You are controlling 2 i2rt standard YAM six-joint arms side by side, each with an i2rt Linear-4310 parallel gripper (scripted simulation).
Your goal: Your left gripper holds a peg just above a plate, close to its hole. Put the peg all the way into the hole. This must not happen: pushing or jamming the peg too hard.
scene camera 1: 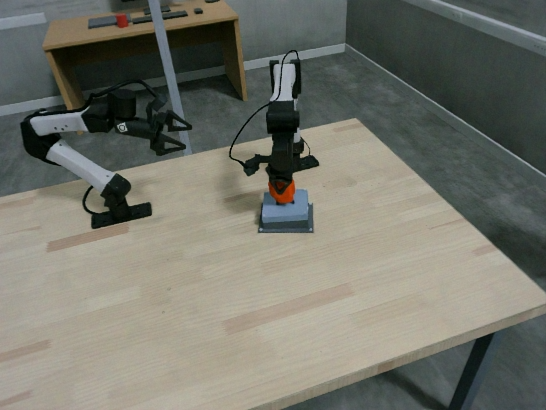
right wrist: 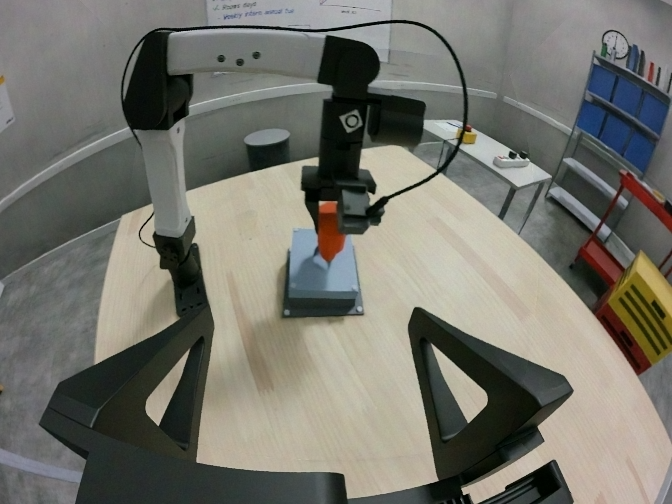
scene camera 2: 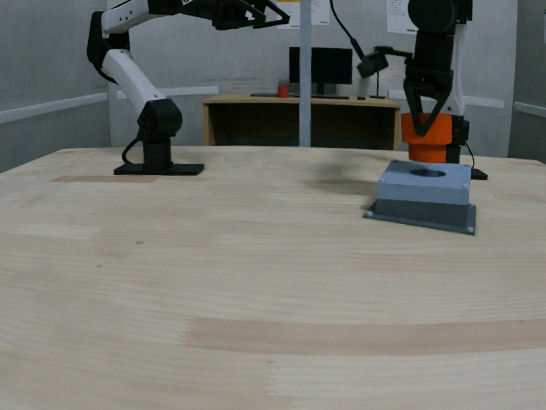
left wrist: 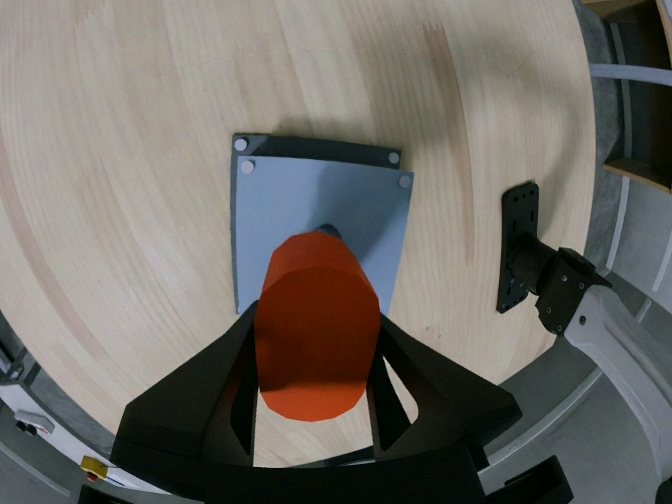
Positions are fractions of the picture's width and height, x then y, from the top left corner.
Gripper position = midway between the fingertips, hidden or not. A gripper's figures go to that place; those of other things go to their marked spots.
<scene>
My left gripper (right wrist: 0.49,0.46) is 0.42 m from the lens. My right gripper (right wrist: 0.47,0.63) is 0.12 m from the lens. An orange peg (right wrist: 0.49,0.48) is 0.39 m from the lens. A blue-grey plate (right wrist: 0.50,0.56) is 0.45 m from the lens. The marked spots on the blue-grey plate and the orange peg are 0.09 m apart.
</scene>
